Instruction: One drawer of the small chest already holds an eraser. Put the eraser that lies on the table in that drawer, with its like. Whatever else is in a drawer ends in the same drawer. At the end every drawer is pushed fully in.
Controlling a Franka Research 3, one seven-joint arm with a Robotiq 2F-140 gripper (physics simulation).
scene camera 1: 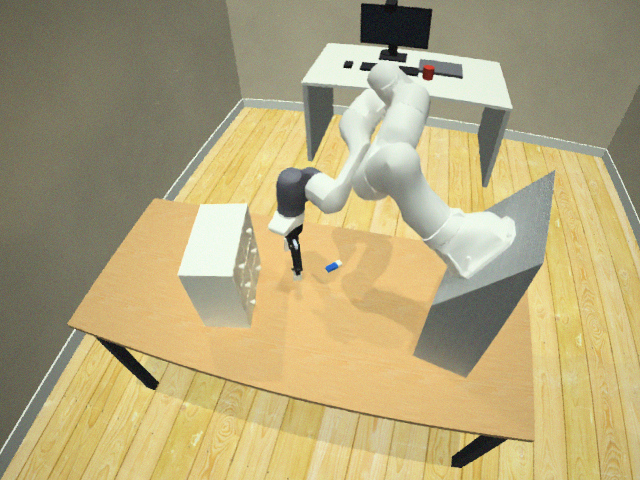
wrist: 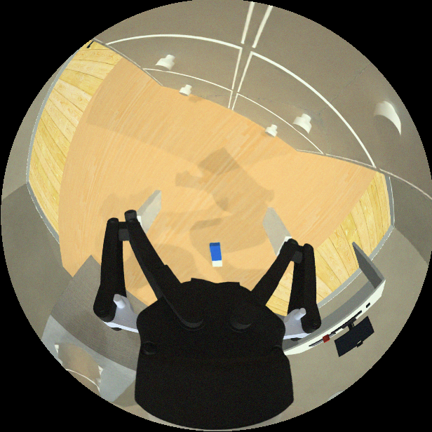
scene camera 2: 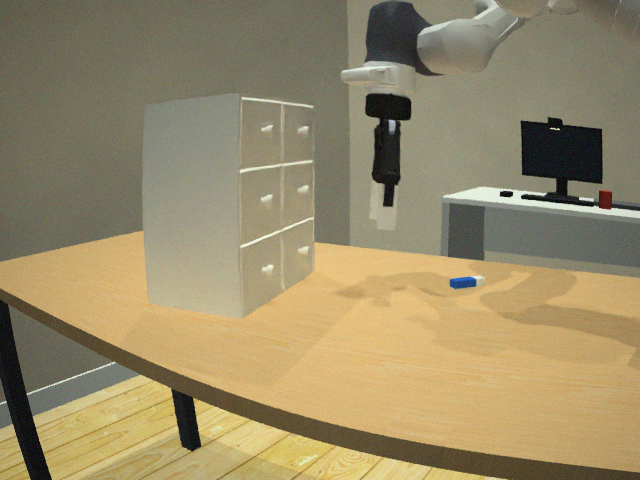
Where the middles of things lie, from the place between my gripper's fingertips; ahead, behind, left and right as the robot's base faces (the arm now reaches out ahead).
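I look at the small white chest (scene camera 2: 191, 167), which is 50 mm above my hand. The chest is also 230 mm ahead of my hand and 50 mm to the left of it.
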